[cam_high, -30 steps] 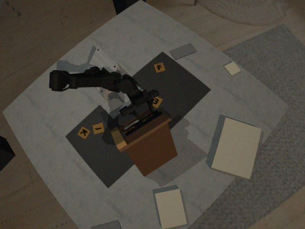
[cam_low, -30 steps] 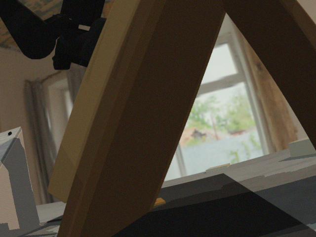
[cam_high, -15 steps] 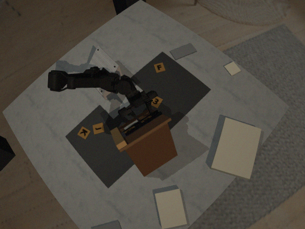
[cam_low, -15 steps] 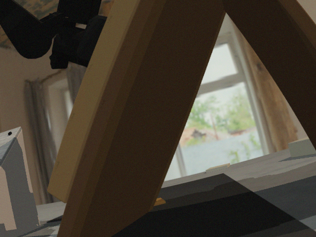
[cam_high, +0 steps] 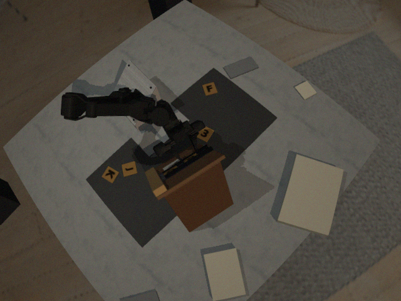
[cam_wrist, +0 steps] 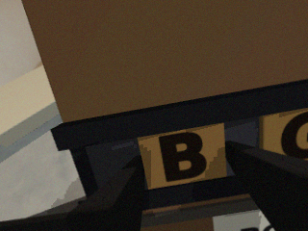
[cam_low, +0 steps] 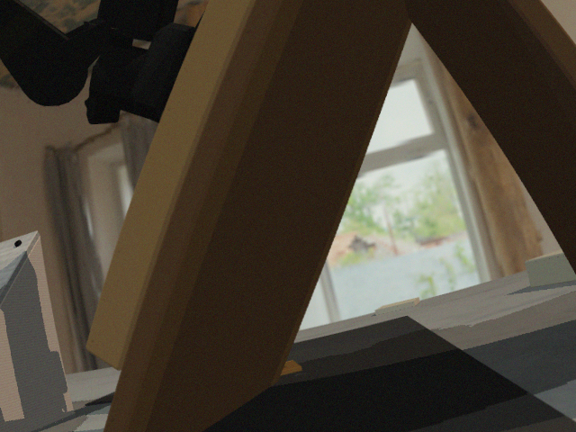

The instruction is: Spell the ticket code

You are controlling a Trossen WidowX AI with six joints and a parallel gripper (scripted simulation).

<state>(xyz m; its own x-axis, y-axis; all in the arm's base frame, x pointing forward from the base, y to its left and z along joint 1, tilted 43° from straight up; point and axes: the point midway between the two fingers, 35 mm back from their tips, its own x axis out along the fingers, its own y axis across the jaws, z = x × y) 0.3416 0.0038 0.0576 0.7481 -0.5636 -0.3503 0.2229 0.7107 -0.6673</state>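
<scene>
The white ticket lies 6 cm behind my gripper tip, 5 cm to the right of it and 8 cm below it. Round my gripper tip: cream block 39 cm ahead, 24 cm to the left, 16 cm below; dark mat 16 cm behind, 4 cm to the left, 18 cm below; cream pad 8 cm ahead, 62 cm to the left, 17 cm below.
</scene>
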